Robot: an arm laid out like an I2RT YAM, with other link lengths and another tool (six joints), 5 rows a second.
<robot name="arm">
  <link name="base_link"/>
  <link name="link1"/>
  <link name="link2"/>
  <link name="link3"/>
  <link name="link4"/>
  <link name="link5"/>
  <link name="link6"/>
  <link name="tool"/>
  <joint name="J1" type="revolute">
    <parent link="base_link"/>
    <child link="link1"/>
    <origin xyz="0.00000 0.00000 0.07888" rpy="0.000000 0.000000 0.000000"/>
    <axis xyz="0 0 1"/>
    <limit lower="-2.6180" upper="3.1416"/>
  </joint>
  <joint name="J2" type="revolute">
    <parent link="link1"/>
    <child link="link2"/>
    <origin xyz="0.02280 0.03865 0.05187" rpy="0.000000 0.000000 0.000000"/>
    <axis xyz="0 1 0"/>
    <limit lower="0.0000" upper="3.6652"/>
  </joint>
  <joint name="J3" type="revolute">
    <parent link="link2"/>
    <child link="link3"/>
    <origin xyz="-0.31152 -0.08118 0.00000" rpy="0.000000 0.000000 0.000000"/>
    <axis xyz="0 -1 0"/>
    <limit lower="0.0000" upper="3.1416"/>
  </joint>
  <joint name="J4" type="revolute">
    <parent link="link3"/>
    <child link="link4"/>
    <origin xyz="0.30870 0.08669 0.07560" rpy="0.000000 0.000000 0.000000"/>
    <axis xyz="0 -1 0"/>
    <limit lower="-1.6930" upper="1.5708"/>
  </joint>
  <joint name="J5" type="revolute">
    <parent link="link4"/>
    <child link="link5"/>
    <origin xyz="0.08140 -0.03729 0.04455" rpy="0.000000 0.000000 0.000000"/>
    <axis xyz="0 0 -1"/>
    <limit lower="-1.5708" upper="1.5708"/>
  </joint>
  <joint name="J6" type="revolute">
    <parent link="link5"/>
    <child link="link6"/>
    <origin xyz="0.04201 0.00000 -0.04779" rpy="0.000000 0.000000 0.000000"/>
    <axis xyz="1 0 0"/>
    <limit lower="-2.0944" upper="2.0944"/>
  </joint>
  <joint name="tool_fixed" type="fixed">
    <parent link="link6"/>
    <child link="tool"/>
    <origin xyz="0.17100 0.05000 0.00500" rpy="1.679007 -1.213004 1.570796"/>
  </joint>
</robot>
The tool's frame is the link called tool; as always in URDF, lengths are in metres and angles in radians.
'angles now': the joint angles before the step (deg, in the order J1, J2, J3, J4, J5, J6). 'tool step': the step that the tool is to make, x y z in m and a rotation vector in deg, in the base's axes. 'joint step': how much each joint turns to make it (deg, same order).
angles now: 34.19 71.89 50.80 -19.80 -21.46 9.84
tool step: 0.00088 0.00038 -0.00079 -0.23 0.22 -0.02
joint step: 0.00 0.35 0.33 -0.31 0.06 -0.04
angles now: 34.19 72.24 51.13 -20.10 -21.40 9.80
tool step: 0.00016 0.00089 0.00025 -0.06 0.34 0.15
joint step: 0.00 0.35 0.44 -0.40 -0.21 0.01
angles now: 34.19 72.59 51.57 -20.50 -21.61 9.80
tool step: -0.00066 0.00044 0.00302 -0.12 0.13 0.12
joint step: 0.09 0.01 0.68 -0.86 0.00 -0.04
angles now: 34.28 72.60 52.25 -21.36 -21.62 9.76
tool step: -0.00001 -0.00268 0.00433 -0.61 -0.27 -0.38
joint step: 0.00 -0.51 0.78 -1.50 0.72 -0.25
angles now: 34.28 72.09 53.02 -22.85 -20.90 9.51
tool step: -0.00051 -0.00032 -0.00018 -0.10 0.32 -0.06
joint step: 0.00 0.02 0.14 -0.40 -0.02 0.12
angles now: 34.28 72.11 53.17 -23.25 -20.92 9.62
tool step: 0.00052 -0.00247 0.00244 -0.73 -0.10 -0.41
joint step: 0.00 -0.23 0.75 -1.39 0.75 -0.23
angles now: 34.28 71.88 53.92 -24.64 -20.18 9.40
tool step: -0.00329 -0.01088 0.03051 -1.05 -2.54 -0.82
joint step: -0.09 -2.97 3.45 -5.34 2.08 -1.29
